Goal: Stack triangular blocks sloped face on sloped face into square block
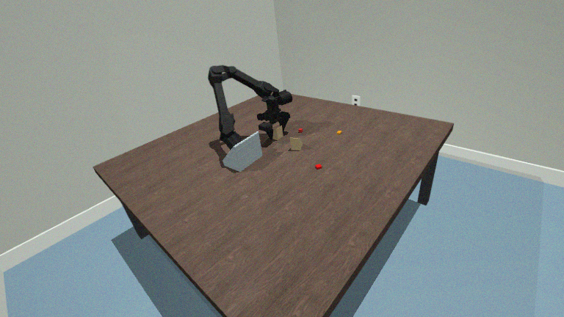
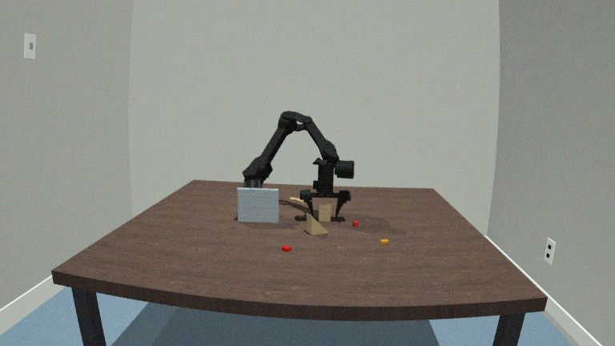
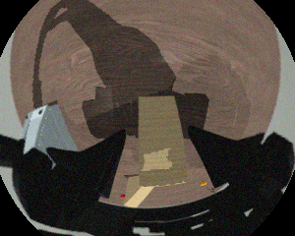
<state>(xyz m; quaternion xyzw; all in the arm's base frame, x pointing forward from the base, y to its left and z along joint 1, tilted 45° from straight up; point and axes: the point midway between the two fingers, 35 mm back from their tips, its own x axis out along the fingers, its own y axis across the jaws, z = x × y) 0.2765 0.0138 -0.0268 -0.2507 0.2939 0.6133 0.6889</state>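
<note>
My gripper tip is now 1 cm to the left of the triangular wooden block and 1 cm below it. The rest, counted from my gripper tip: small orange cube 16 cm ahead, 28 cm to the right; then flat tan piece 8 cm behind, 26 cm to the left.
</note>
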